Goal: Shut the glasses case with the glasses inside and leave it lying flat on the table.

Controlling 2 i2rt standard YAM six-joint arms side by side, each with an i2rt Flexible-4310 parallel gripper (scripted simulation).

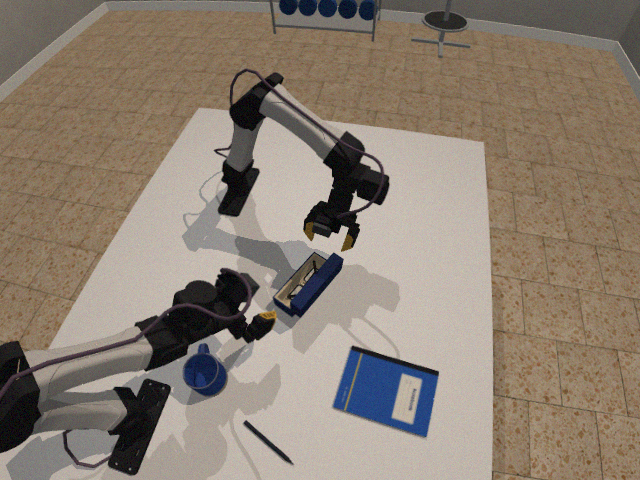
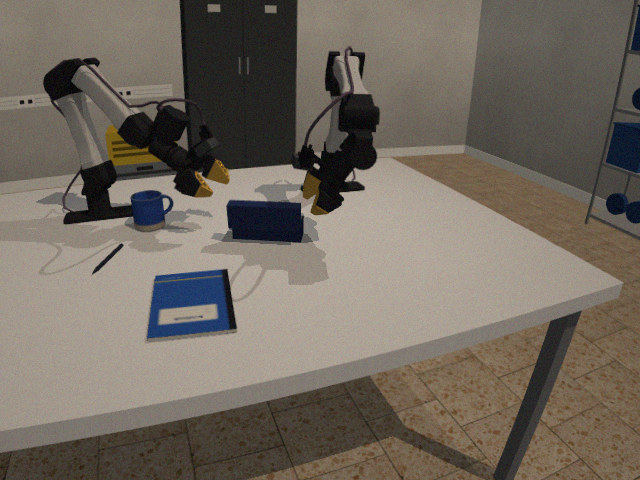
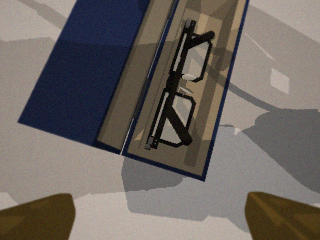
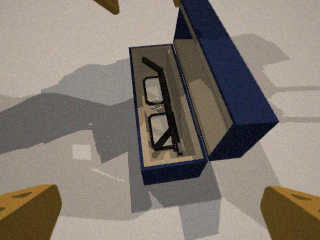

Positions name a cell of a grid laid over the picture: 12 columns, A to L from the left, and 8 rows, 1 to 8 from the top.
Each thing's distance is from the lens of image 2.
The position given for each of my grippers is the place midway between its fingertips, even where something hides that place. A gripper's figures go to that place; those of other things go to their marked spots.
my left gripper (image 2: F4): 1.03 m
my right gripper (image 2: E4): 1.08 m
glasses case (image 2: E4): 1.06 m
